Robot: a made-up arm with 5 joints.
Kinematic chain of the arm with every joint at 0, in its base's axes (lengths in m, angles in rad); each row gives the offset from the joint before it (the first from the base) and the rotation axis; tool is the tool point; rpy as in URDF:
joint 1: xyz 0.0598 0 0.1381 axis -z
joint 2: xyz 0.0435 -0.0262 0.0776 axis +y
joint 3: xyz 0.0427 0 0.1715 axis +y
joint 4: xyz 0.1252 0 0.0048 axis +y
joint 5: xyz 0.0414 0.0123 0 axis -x
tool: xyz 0 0 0 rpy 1.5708 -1.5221 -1.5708
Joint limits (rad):
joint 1: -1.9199..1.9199
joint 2: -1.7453..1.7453
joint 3: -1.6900..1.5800
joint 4: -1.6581..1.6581
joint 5: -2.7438..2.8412
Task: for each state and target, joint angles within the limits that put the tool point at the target. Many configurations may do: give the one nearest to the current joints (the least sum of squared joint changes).
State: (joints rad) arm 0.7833 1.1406 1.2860 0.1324 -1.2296
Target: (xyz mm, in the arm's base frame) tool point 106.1 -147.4 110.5
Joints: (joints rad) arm 1.1764 1.0363 0.9151 0.0399 -1.2296
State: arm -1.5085 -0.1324 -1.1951 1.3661 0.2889
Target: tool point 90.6 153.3 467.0
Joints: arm -1.4615 -0.1890 -0.7326 1.6581 0.2889
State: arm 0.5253 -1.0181 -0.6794 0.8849 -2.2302
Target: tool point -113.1 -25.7 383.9
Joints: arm -0.0680 -1.6541 -0.4418 1.1325 -2.2302
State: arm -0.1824 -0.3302 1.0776 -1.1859 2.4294
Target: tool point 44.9 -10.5 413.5
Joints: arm 0.2534 -1.2573 0.7517 -1.3728 2.4294
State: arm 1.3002 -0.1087 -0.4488 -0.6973 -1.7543
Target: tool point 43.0 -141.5 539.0
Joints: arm 1.5913 -0.0653 -0.9377 -0.4803 -1.7543
